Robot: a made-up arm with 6 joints.
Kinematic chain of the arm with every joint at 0, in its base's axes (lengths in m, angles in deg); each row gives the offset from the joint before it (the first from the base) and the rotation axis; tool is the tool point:
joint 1: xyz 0 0 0.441 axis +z
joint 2: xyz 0 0 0 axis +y
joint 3: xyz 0 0 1.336 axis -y
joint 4: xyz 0 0 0 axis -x
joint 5: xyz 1.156 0 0 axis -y
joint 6: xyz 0 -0.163 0 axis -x
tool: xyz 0 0 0
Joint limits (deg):
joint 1: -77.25..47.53
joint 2: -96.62..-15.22
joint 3: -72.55..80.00
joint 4: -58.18..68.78
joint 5: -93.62..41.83
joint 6: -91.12..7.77
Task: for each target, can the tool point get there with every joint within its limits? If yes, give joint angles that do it. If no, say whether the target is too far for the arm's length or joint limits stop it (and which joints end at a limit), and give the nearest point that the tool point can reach.
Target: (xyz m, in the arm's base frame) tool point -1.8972 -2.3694 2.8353
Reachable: no: too far | nearest point -1.2635 -1.5019 1.9912 | short by 1.366 m
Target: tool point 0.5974 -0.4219 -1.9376
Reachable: no: joint limits stop it (at a limit: joint 1, joint 2, joint 3, joint 4) | nearest point -0.0819 -0.2167 0.6320 | short by 2.666 m
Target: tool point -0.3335 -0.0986 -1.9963
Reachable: no: joint limits stop it (at a limit: joint 2, joint 3, joint 4) | nearest point -0.2221 -0.0657 0.6320 | short by 2.631 m
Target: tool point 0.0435 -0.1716 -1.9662
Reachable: no: joint limits stop it (at a limit: joint 1, joint 2, joint 3, joint 4) | nearest point -0.0819 -0.2167 0.6320 | short by 2.602 m
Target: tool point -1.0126 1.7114 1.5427
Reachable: yes | joints -62.38 -83.87 34.36 50.44 -37.79 -2.32
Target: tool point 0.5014 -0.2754 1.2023
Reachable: yes | joints -13.93 -22.10 -49.92 25.89 -47.98 -2.30
